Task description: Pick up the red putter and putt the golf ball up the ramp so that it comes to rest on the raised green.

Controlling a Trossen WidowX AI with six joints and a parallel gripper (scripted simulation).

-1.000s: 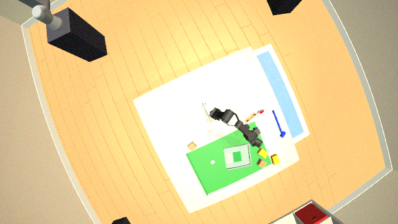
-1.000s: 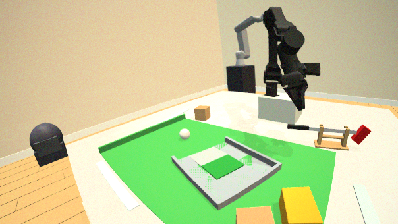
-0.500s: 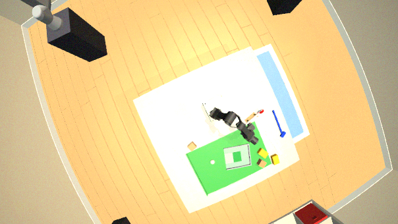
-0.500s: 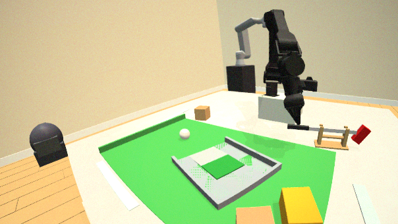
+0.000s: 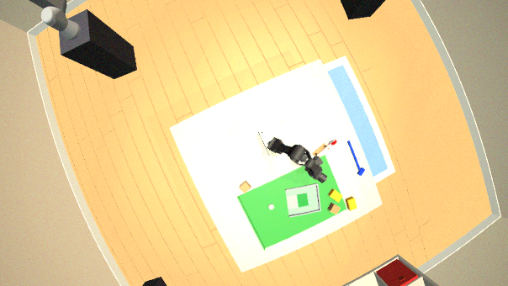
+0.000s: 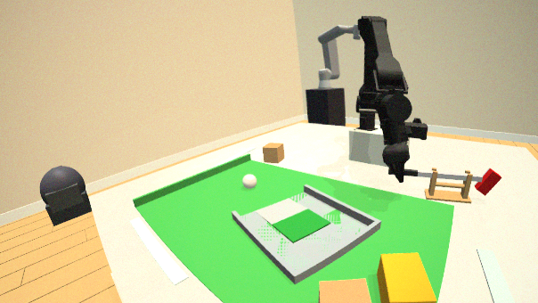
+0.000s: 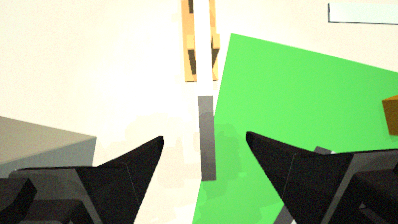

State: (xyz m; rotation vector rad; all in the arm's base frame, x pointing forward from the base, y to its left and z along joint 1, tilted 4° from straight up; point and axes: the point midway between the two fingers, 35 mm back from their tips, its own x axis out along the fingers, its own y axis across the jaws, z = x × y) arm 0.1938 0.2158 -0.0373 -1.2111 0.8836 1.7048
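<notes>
The red putter is 5 cm behind my gripper tip, 11 cm to the left of it and 1 cm above it. The rest, counted from my gripper tip: green mat 29 cm ahead, 17 cm to the right, 5 cm below; then wooden stand 5 cm behind, 12 cm to the left, 2 cm below; then blue putter 9 cm ahead, 39 cm to the left, 4 cm below.
</notes>
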